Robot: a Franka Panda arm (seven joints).
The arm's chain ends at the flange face. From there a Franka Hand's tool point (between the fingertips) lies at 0.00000 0.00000 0.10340 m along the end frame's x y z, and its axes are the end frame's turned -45 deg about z.
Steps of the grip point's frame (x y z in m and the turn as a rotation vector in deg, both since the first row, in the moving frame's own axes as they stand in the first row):
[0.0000 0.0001 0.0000 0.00 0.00 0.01]
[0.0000 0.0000 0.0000 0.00 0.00 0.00]
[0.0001 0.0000 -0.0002 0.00 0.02 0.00]
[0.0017 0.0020 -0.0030 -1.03 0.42 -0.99]
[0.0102 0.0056 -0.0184 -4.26 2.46 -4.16]
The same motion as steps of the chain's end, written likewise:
[0.0001 0.0001 0.0000 0.00 0.00 0.01]
[0.0000 0.0000 0.0000 0.00 0.00 0.00]
[0.0000 0.0000 -0.0002 0.01 0.01 0.00]
[0.0008 -0.0006 -0.0030 -0.43 1.03 -0.99]
[0.0025 -0.0052 -0.0180 -1.27 4.75 -4.16]

